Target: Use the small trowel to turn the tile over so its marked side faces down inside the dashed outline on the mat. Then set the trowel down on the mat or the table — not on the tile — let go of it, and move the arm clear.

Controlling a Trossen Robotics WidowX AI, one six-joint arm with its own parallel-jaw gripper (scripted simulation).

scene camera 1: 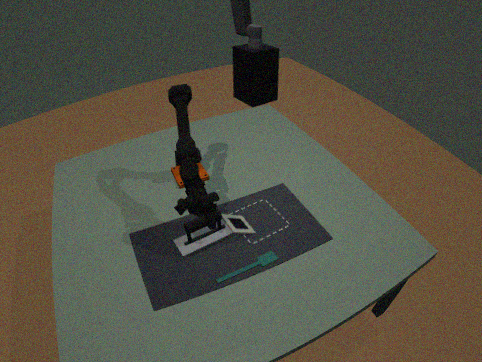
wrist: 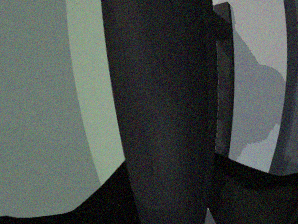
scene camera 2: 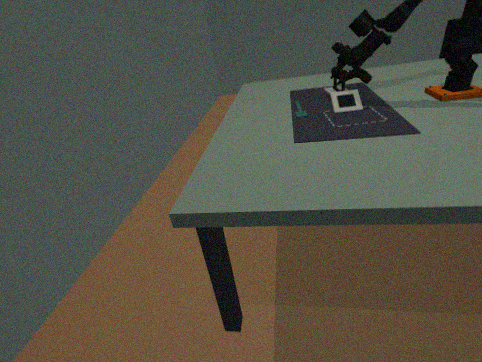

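You'd find my gripper (scene camera 1: pixel 213 229) here, and the wrist view has the gripper as well, (wrist: pixel 163 152), and so does scene camera 2, with the gripper at (scene camera 2: pixel 333 81).
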